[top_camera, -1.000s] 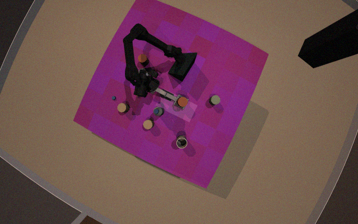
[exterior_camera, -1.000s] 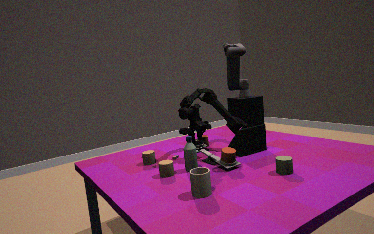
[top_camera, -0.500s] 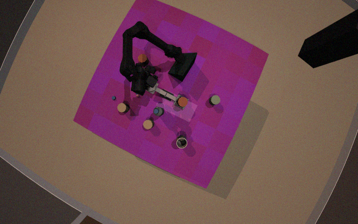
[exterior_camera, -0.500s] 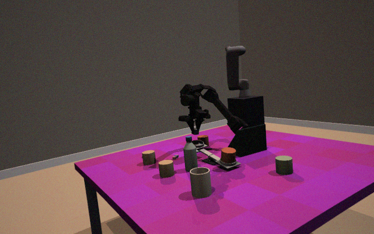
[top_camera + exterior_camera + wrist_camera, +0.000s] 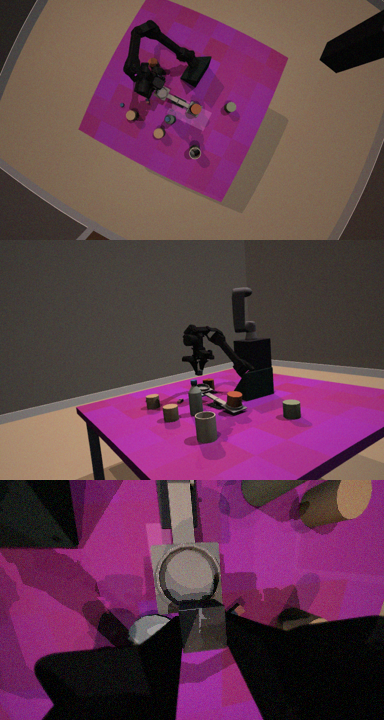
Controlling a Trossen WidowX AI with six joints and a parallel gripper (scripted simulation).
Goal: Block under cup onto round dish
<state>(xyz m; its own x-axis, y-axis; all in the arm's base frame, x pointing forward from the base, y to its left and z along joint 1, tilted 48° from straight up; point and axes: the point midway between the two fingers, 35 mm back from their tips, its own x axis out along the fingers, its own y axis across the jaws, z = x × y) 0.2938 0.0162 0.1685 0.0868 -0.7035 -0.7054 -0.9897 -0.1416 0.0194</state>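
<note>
The round dish is 6 cm behind my gripper tip, 11 cm to the right of it and 15 cm below it. The rest, counted from my gripper tip: striped piece 10 cm ahead, 6 cm to the right, 15 cm below; dark grey block 1 cm above; grey bottle 13 cm ahead, 17 cm to the left, 4 cm below.
</note>
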